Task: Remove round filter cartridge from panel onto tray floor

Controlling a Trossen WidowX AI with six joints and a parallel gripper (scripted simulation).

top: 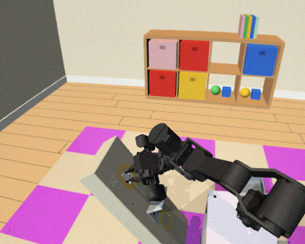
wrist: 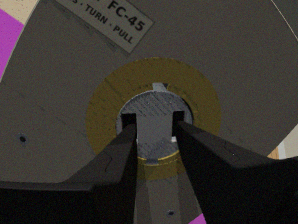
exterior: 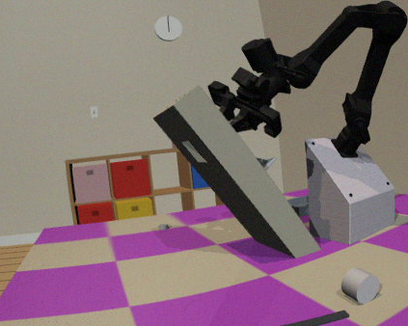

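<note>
Now: the white round filter cartridge 1 cm ahead of my gripper tip and 1 cm below it. Also, from my gripper tip: grey tray-like bracket (8 cm behind, 10 cm below).
</note>
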